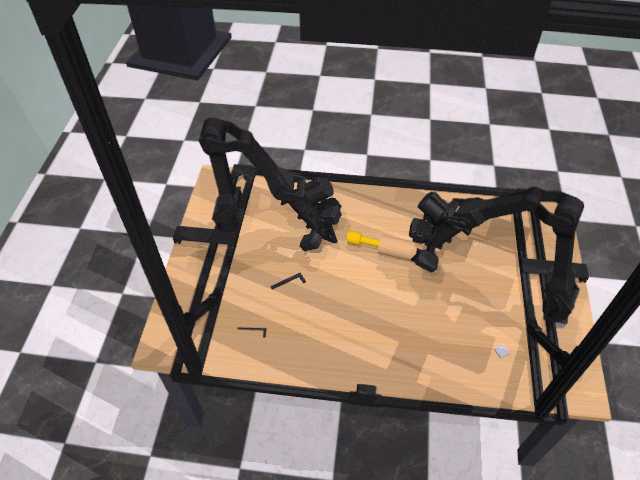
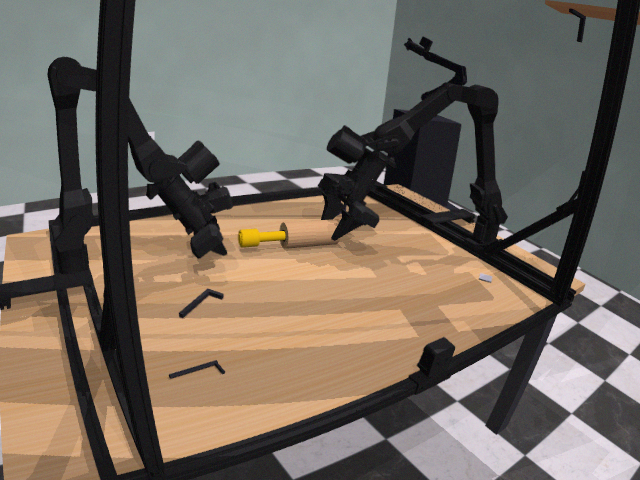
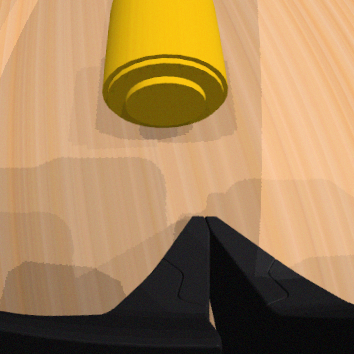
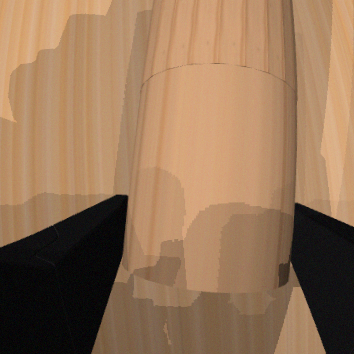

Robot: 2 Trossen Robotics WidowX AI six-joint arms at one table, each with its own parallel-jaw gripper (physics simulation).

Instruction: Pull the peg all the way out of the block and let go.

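Where they show: left gripper, between the fingertips: (image 1: 335,242) (image 2: 225,253) (image 3: 202,227); right gripper, between the fingertips: (image 1: 413,252) (image 2: 326,233) (image 4: 207,211); left arm's base, origin of its link: (image 1: 227,225) (image 2: 71,269); right arm's base, origin of its link: (image 1: 555,311) (image 2: 484,238).
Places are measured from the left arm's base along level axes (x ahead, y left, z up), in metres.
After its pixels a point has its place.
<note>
The yellow peg (image 1: 354,238) {z 0.023, x 0.386, y 0.048 m} (image 2: 249,237) {z 0.018, x 0.379, y 0.044 m} (image 3: 165,45) {z 0.028, x 0.368, y 0.060 m} has a thick head and a thinner shaft. Its shaft reaches to the left end of the round wooden block (image 1: 395,247) {z 0.031, x 0.509, y 0.044 m} (image 2: 309,233) {z 0.021, x 0.509, y 0.036 m} (image 4: 215,150) {z 0.036, x 0.547, y 0.057 m}; its tip is hidden there, in the block's hole as far as I can tell. My left gripper (image 1: 334,240) {z -0.017, x 0.330, y 0.048 m} (image 2: 224,253) {z -0.017, x 0.330, y 0.048 m} (image 3: 202,227) {z -0.017, x 0.330, y 0.048 m} is shut and empty, a short way left of the peg's head and apart from it. My right gripper (image 4: 207,211) {z 0.005, x 0.562, y 0.062 m} is shut on the block near its right end, one finger on each side.
Two black L-shaped keys (image 1: 287,281) {z -0.013, x 0.239, y -0.131 m} (image 1: 253,329) {z -0.015, x 0.203, y -0.304 m} (image 2: 200,303) {z -0.018, x 0.241, y -0.128 m} (image 2: 196,369) {z -0.015, x 0.202, y -0.304 m} lie on the wooden table (image 1: 320,361) {z -0.019, x 0.402, y -0.338 m} (image 2: 289,372) {z -0.019, x 0.332, y -0.333 m}, nearer the front left. A small pale square piece (image 1: 501,351) {z -0.016, x 0.849, y -0.174 m} (image 2: 484,277) {z -0.016, x 0.847, y -0.172 m} lies at the right. A black frame (image 1: 289,391) {z -0.025, x 0.347, y -0.433 m} runs around the table's edges.
</note>
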